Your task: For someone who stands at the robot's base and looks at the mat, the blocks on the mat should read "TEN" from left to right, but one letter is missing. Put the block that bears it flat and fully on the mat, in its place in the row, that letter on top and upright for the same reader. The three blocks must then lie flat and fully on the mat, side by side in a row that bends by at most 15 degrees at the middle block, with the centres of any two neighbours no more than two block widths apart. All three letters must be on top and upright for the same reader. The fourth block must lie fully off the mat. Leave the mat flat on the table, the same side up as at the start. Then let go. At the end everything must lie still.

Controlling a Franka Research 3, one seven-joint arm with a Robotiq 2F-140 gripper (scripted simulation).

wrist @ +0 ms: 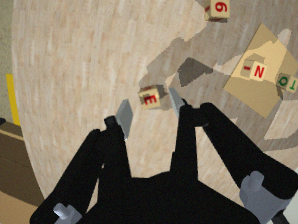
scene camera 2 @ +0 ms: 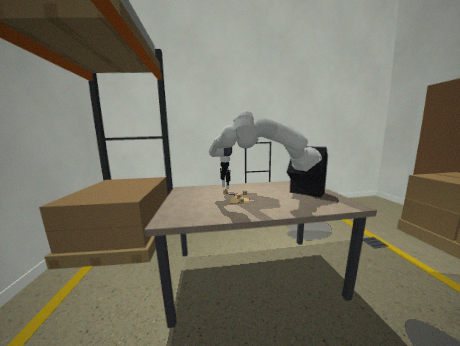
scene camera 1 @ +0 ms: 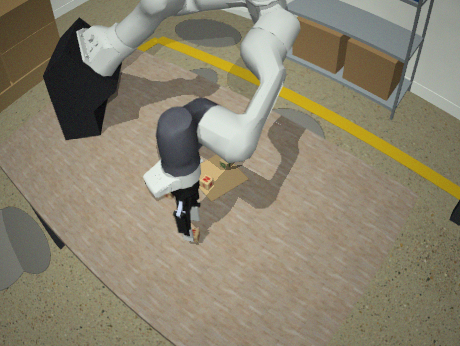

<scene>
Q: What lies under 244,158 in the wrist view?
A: My gripper.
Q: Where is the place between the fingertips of my gripper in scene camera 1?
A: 192,229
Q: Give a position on a tan mat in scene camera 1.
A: At 225,180
</scene>
